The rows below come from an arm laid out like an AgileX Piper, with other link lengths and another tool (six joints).
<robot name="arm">
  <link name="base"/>
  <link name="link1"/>
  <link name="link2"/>
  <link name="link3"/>
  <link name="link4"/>
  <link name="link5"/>
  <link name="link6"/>
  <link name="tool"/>
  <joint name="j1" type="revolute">
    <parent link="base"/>
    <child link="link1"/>
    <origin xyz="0 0 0.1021"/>
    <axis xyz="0 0 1"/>
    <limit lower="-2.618" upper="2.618"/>
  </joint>
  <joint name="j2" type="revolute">
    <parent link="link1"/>
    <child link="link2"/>
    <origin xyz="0 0 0"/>
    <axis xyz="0 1 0"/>
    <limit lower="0" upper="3.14"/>
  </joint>
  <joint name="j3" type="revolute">
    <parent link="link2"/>
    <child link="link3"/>
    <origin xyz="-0.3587 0 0.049"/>
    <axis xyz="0 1 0"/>
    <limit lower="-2.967" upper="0"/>
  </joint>
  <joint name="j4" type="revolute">
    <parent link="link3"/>
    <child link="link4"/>
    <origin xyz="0.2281 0 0.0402"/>
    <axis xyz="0.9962 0 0.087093"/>
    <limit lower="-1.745" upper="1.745"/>
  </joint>
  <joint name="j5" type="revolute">
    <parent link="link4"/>
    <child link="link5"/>
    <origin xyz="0 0 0"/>
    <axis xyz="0 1 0"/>
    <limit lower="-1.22" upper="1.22"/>
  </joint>
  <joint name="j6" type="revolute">
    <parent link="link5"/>
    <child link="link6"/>
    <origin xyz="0.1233 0 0.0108"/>
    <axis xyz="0.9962 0 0.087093"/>
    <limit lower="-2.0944" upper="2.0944"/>
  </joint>
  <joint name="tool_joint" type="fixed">
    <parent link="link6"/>
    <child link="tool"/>
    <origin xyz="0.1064 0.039 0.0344" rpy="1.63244 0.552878 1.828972"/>
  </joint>
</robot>
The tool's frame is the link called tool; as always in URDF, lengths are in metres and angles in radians.
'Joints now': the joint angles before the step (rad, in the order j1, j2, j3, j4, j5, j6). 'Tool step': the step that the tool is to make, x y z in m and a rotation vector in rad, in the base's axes. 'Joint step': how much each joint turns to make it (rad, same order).
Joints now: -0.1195 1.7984 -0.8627 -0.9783 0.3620 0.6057
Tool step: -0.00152 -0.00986 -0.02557 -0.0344 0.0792 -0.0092
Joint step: 0.0000 0.0703 -0.0197 -0.0246 0.0460 0.0040
